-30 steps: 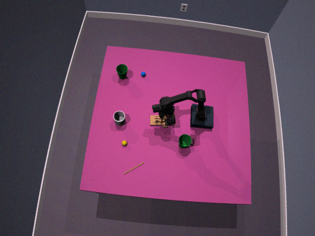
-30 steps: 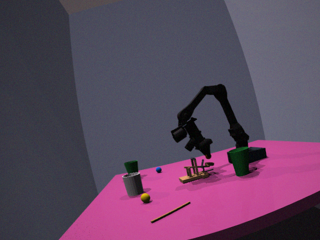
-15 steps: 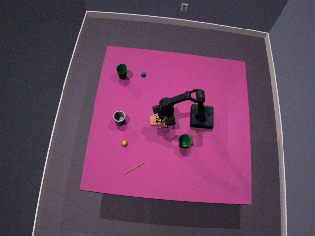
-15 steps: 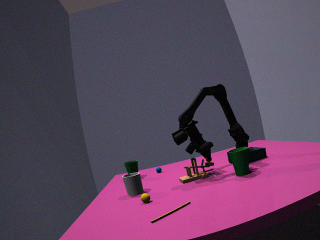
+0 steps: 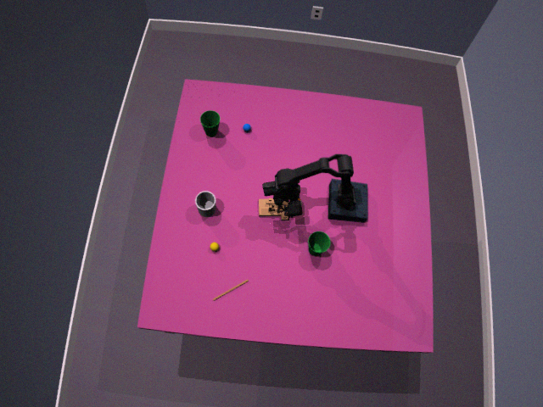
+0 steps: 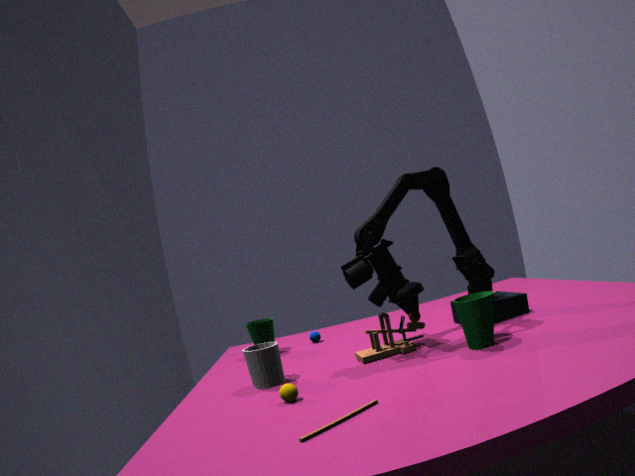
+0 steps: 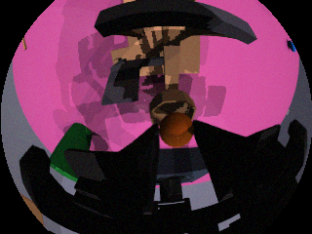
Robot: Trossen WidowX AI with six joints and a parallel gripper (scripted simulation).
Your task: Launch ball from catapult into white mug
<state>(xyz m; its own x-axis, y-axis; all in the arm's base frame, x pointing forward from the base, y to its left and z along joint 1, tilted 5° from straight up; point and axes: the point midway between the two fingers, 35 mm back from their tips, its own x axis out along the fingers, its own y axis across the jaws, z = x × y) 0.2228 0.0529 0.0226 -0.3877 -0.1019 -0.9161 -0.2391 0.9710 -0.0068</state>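
The orange ball is right at my gripper tip. From my gripper tip the other things lie so: yellow ball: 320 mm ahead, 270 mm to the left, 50 mm below; then white mug: 400 mm ahead, 90 mm to the left, 40 mm below; then wooden catapult: 60 mm ahead, 30 mm to the left, 20 mm below.
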